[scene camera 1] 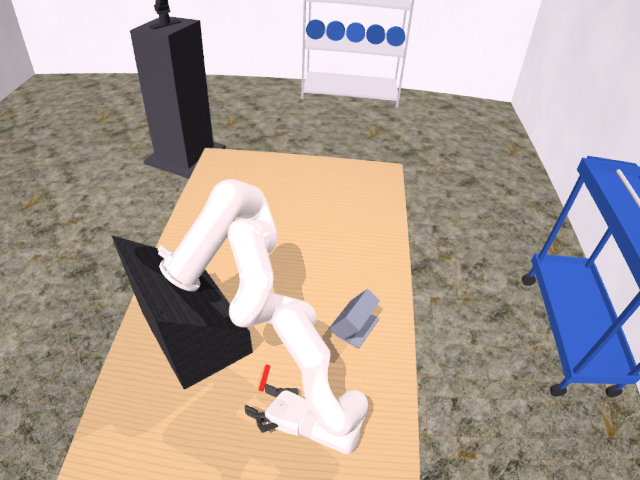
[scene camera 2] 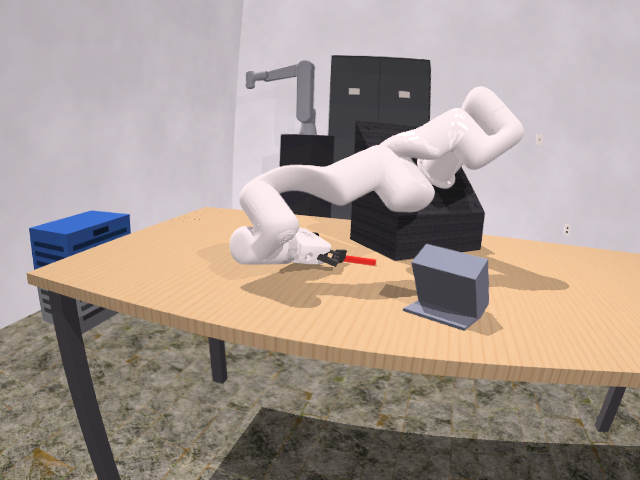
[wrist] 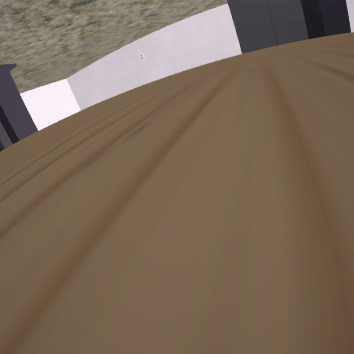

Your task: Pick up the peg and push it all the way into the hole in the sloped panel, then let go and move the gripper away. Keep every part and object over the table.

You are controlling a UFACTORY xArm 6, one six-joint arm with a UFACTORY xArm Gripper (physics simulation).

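Frame: origin at the arm's base, x back, y right, z up, level; metres.
Seen in the pictures: gripper, between the fingertips: (scene camera 1: 255, 398) (scene camera 2: 329, 247); arm's base, origin of its link: (scene camera 1: 179, 276) (scene camera 2: 435, 171).
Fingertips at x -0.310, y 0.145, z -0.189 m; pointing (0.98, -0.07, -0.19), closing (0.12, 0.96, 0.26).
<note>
Offsets run from my fingertips to a thing's top centre.
The red peg @[dx +0.014, dy -0.075, dz -0.015 m] (scene camera 1: 264, 377) (scene camera 2: 360, 260) lies on the table, between the gripper and the black pedestal. My gripper (scene camera 1: 256, 397) (scene camera 2: 337, 256) is open and empty, low over the table and tilted nearly flat. One fingertip is right beside the peg's near end; whether they touch I cannot tell. The peg lies outside the gap between the fingers. The grey block with a sloped panel @[dx -0.145, dy -0.357, dz +0.088 m] (scene camera 1: 356, 313) (scene camera 2: 449, 281) stands on its base plate on the table. Its hole does not show in the scene views. The peg does not show in the wrist view.
The black pedestal (scene camera 1: 217, 356) (scene camera 2: 439, 232) bears the arm's base and stands close to the peg. The table (scene camera 1: 351, 206) (scene camera 2: 206, 310) (wrist: 200, 200) has an edge to the right of the panel block in scene camera 1. A blue cart (scene camera 1: 578, 310) stands on the floor apart from the table.
</note>
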